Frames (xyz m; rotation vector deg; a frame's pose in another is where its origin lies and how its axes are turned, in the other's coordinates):
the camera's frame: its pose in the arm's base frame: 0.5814 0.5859 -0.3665 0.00 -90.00 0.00
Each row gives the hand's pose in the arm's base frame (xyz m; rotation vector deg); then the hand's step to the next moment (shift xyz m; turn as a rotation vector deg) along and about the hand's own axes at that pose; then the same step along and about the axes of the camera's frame.
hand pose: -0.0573 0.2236 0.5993 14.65 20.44 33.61
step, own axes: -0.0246 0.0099 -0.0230 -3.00 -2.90 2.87
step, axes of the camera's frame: -0.0113 -0.0032 0.0331 2.40 -4.45 -0.24
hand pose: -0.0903 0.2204 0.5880 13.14 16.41 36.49
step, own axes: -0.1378 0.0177 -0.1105 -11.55 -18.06 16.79
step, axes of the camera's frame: -0.0718 -0.0571 0.1520 12.57 -23.23 -6.63
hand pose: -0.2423 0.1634 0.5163 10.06 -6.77 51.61
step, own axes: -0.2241 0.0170 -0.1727 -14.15 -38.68 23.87
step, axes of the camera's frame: -0.2067 -0.1270 0.1465 16.94 -39.19 -21.06
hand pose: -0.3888 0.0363 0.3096 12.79 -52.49 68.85
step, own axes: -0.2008 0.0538 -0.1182 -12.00 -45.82 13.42
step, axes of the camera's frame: -0.2339 -0.0495 0.0018 14.01 -34.20 -32.52
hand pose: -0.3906 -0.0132 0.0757 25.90 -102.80 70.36
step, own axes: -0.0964 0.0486 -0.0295 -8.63 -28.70 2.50
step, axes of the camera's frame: -0.1030 0.0305 -0.0313 8.53 -16.42 -23.70
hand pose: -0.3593 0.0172 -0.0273 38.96 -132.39 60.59
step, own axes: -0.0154 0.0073 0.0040 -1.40 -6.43 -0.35
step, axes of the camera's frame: -0.0158 0.0045 -0.0060 2.76 -3.08 -5.13
